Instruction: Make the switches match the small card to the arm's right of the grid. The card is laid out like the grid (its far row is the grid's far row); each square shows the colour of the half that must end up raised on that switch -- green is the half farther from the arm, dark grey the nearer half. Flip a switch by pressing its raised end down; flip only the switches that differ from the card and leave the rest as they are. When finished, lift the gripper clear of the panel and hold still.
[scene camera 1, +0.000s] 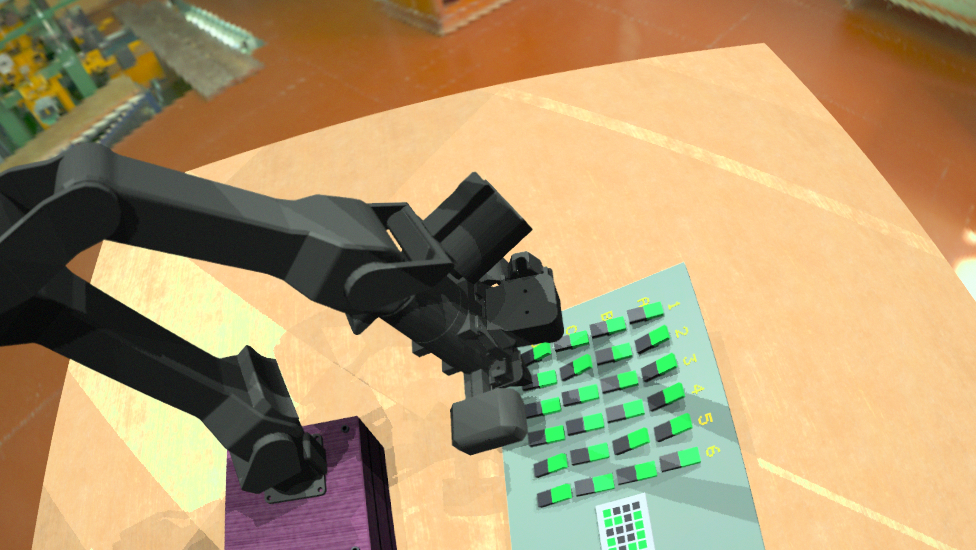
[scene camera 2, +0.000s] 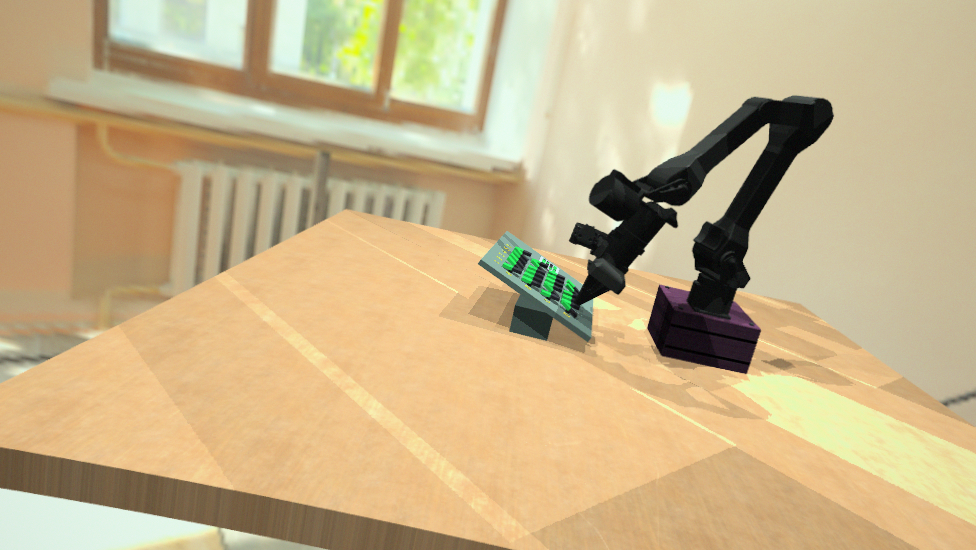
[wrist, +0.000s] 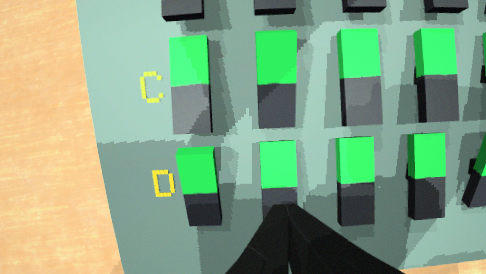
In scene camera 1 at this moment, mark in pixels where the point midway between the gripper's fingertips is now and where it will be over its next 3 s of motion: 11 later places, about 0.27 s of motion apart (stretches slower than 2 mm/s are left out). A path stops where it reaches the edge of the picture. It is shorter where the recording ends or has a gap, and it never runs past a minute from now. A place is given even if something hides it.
The gripper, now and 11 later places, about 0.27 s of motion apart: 527, 381; 527, 381; 528, 382; 528, 382; 528, 382; 529, 383; 519, 380; 504, 371; 502, 393; 513, 425; 523, 432; 531, 434
